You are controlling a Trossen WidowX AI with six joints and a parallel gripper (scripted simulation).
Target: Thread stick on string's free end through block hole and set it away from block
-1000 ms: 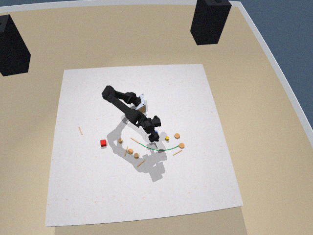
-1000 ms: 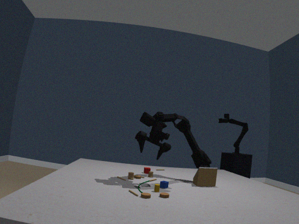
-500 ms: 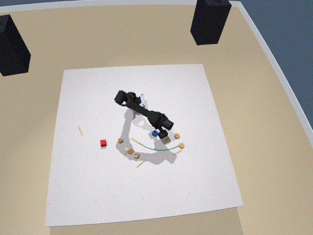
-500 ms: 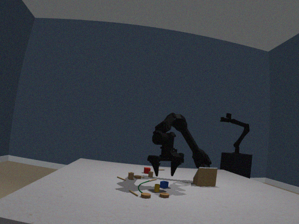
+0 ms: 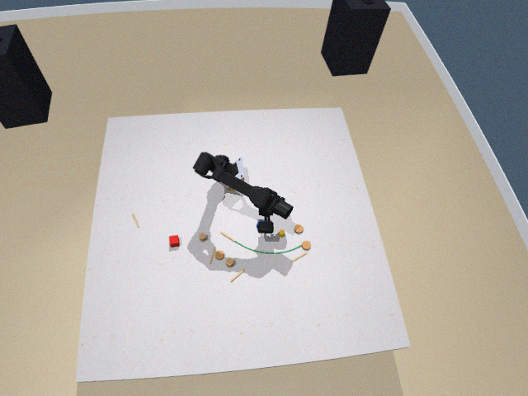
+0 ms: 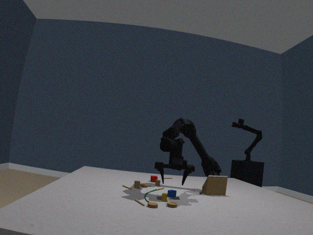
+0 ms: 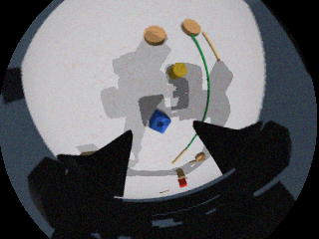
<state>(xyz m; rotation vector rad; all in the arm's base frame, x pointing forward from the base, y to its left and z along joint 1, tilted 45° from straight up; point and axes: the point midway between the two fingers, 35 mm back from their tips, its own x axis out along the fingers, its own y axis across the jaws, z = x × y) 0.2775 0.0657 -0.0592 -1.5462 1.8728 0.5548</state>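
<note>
Right now the blue cube is 1 cm to the right of my gripper tip and 5 cm below it. The rest, counted from my gripper tip: round wooden button 12 cm ahead, 16 cm to the left, 6 cm below; then red cube 1 cm ahead, 39 cm to the right, 4 cm below; then yellow cylinder 5 cm ahead, 7 cm to the left, 5 cm below.
</note>
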